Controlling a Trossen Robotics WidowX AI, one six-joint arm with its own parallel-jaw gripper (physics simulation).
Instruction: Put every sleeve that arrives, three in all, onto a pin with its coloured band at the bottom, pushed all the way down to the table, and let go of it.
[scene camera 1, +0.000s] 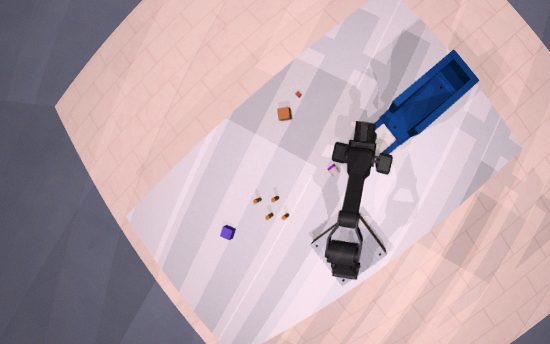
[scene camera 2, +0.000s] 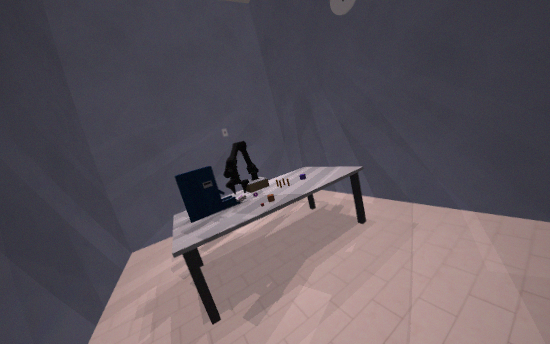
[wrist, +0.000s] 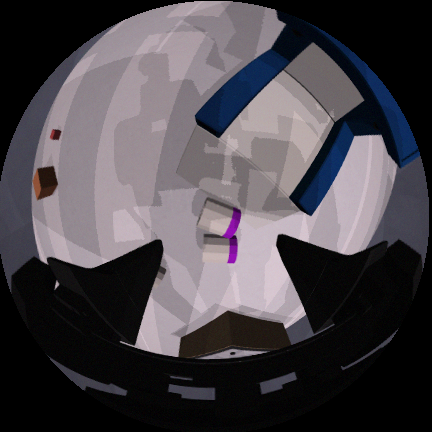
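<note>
My gripper (scene camera 1: 362, 158) (scene camera 2: 238, 191) (wrist: 220, 243) is open and empty, above the table beside the chute mouth. In the wrist view, two pale sleeves lie on their sides close together, seen between the fingers: the upper sleeve (wrist: 215, 216) is tilted, the lower sleeve (wrist: 216, 250) lies straighter, both with purple bands to the right. I cannot tell if they touch. A third sleeve (scene camera 1: 334, 170) (scene camera 2: 255, 194) (wrist: 159, 277) lies apart, its purple band at the upper left in scene camera 1; the left finger mostly hides it in the wrist view. Four upright orange pins (scene camera 1: 269, 216) (scene camera 2: 280, 184) bear no sleeve.
A blue chute (scene camera 1: 422, 80) (scene camera 2: 197, 195) (wrist: 245, 92) with a pale ramp (wrist: 265, 135) stands beside the gripper. An orange block (scene camera 1: 284, 113) (scene camera 2: 271, 198) (wrist: 45, 183), small red cube (scene camera 1: 298, 94) (wrist: 55, 134) and purple block (scene camera 1: 227, 232) (scene camera 2: 302, 176) lie on the table. Brown panels (scene camera 2: 257, 185) (wrist: 230, 332) stand at the arm's base.
</note>
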